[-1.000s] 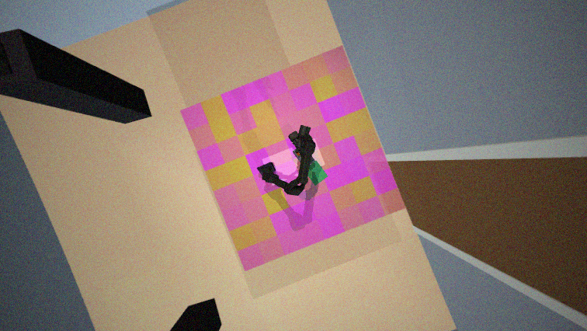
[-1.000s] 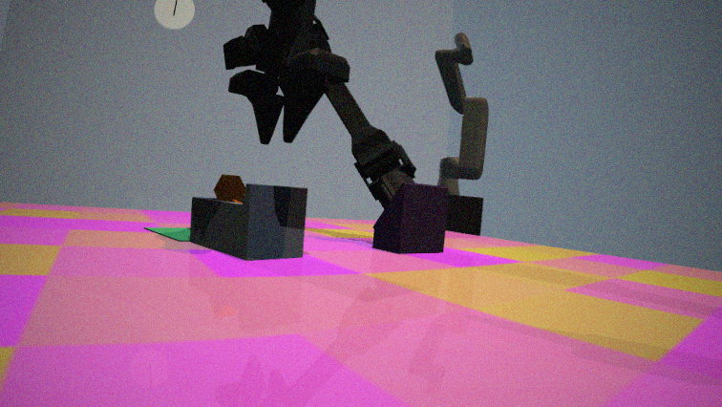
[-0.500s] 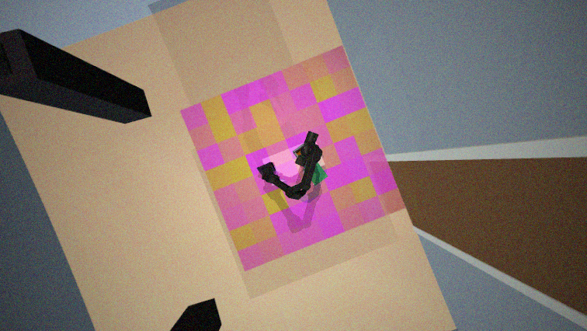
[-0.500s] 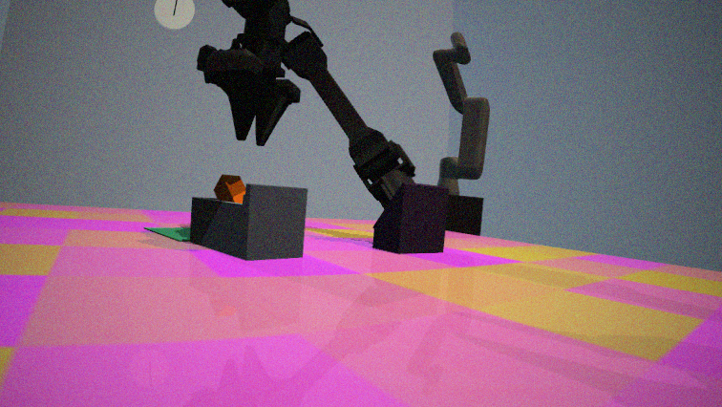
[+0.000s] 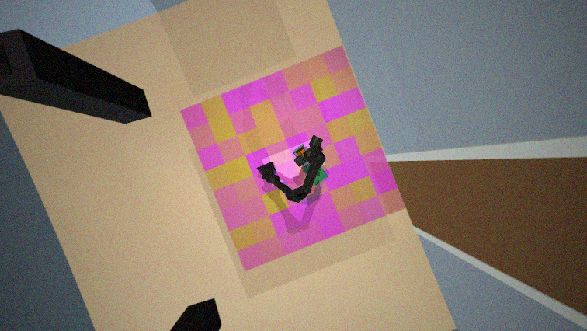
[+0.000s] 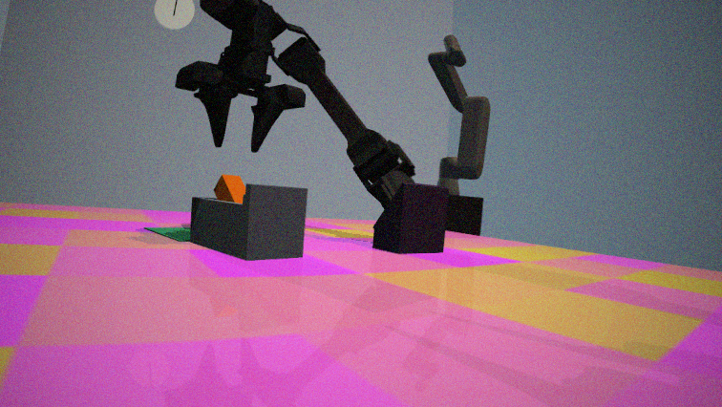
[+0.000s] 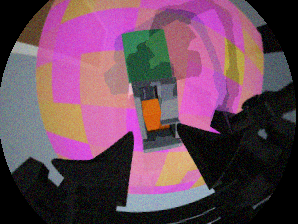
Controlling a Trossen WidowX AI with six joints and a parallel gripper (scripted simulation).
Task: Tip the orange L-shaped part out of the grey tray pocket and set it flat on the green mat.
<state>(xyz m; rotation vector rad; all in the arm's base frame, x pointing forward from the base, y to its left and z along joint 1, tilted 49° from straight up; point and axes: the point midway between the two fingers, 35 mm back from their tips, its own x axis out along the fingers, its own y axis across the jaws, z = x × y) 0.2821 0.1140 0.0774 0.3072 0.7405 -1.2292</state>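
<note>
My gripper tip is 3 cm past the orange L-shaped part, 2 cm to the right of it and 9 cm above it. Also, from my gripper tip: green mat 4 cm ahead, 14 cm to the right, 15 cm below.
</note>
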